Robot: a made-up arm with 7 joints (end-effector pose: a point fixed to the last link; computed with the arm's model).
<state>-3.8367 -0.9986 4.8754 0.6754 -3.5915 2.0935 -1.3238</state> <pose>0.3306 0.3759 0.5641 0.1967 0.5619 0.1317</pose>
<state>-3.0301 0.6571 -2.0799 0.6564 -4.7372 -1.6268 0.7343</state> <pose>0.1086 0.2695 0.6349 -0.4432 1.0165 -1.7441</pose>
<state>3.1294 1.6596 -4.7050 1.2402 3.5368 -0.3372 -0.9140</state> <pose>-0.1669 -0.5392 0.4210 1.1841 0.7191 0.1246</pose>
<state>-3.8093 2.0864 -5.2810 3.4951 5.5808 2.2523 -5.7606</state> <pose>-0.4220 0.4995 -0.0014 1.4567 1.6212 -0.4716</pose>
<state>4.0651 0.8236 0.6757 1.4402 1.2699 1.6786 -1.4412</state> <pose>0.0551 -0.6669 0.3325 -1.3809 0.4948 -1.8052</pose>
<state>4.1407 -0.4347 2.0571 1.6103 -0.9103 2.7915 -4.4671</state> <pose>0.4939 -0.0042 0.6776 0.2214 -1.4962 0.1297</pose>
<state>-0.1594 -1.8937 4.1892 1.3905 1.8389 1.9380 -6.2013</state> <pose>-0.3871 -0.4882 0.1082 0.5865 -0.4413 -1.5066</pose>
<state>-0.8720 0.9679 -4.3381 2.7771 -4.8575 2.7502 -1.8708</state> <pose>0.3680 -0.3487 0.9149 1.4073 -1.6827 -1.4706</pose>
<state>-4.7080 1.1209 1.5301 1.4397 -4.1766 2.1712 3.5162</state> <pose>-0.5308 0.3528 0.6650 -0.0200 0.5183 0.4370</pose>
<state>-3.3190 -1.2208 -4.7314 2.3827 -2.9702 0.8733 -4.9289</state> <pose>0.7106 -0.4902 0.6858 -0.0614 1.0944 -0.1994</pose>
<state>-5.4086 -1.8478 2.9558 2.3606 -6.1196 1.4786 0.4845</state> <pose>-0.4160 -0.3988 -0.2190 -0.2854 2.2915 0.7941</pose>
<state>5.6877 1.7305 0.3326 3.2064 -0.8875 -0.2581 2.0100</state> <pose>0.7327 -0.4597 0.4215 -0.9777 1.4131 -1.7157</pose>
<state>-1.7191 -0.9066 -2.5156 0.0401 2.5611 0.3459 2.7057</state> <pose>-0.0786 -0.1024 0.1370 -0.3053 -2.5604 0.9569</pose>
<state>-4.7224 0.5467 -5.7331 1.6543 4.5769 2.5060 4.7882</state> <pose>-0.1168 0.6385 0.5647 0.0438 1.3783 -0.5221</pose>
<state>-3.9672 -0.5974 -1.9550 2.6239 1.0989 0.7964 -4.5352</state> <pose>0.5637 -0.2480 1.0702 -0.4675 0.8602 0.5491</pose>
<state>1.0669 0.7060 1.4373 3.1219 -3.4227 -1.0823 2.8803</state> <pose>0.1812 0.5001 0.9273 -1.0036 -1.0958 -0.5978</pose>
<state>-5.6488 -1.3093 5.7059 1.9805 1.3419 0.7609 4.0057</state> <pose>-0.2406 -0.5343 1.0049 -0.0769 0.2652 2.6472</pose>
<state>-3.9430 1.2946 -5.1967 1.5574 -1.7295 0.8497 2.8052</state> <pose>-0.7414 -0.0242 0.1980 -2.2525 -1.6113 0.4264</pose>
